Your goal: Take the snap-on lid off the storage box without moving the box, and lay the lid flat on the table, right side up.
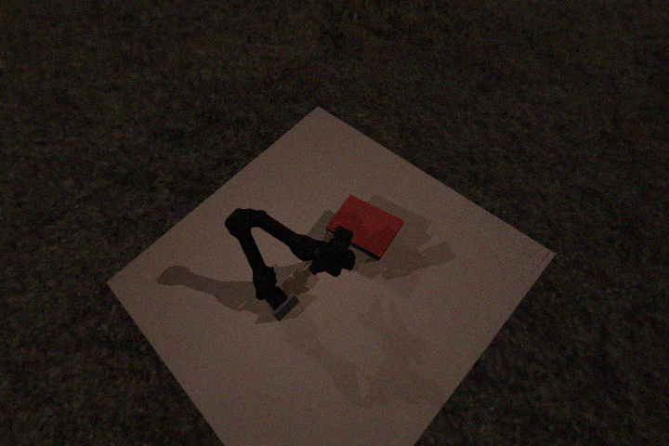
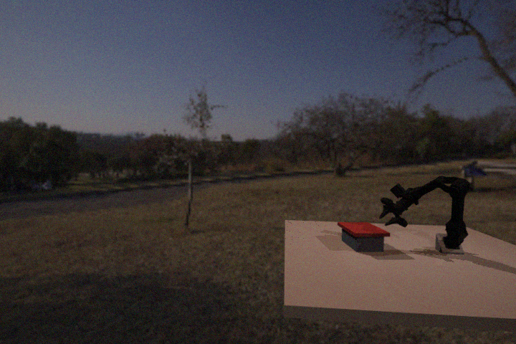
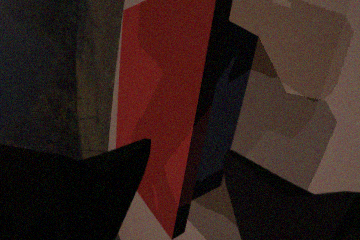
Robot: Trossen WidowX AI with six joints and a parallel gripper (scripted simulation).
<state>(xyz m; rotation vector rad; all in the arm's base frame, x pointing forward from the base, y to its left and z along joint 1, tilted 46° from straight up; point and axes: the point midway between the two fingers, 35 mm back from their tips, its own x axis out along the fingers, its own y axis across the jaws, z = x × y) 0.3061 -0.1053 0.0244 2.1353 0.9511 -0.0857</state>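
My gripper tip is now 11 cm short of the red lid, 3 cm to the right of it and 3 cm above it. The rest, counted from my gripper tip: grey-blue storage box 11 cm ahead, 8 cm below, 3 cm to the left.
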